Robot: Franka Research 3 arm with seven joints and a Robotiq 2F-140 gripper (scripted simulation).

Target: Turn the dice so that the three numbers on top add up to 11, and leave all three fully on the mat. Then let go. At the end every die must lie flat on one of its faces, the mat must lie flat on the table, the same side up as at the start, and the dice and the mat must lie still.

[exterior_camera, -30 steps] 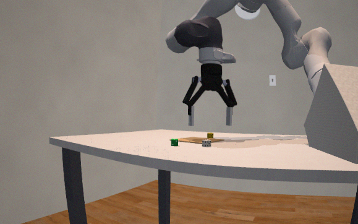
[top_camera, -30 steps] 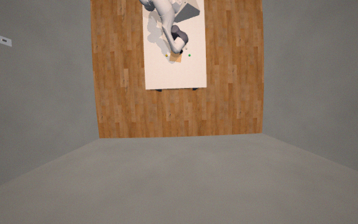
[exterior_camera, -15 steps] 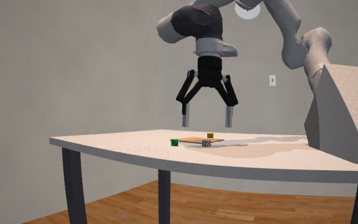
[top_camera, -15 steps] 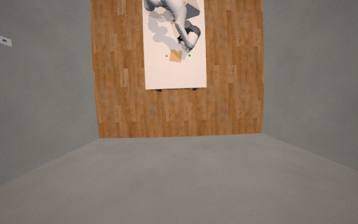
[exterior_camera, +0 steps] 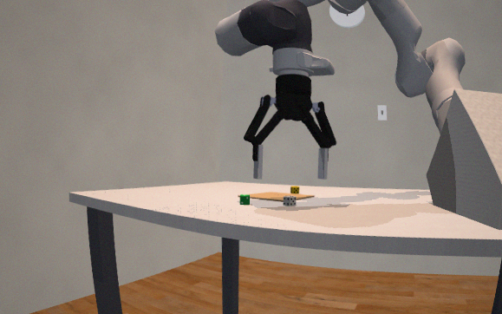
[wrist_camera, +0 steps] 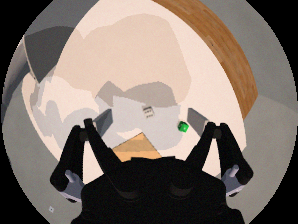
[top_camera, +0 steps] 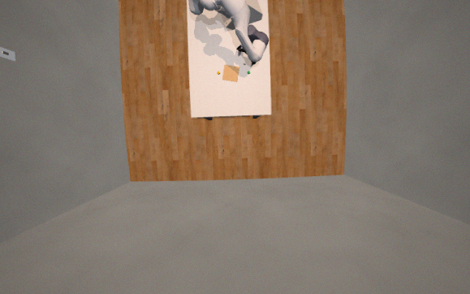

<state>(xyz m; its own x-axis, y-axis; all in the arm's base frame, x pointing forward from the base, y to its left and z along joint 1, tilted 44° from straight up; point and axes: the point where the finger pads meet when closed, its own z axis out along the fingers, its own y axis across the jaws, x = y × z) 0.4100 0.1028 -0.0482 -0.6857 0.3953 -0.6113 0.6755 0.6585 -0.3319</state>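
Right now the white die is 60 mm below my hand, 10 mm to the right of it and 10 mm ahead of it. The rest, counted from my hand: yellow die 250 mm to the right, 80 mm ahead, 60 mm below; green die 90 mm ahead, 60 mm below, 30 mm to the left; tan mat 140 mm to the right, 90 mm ahead, 60 mm below.
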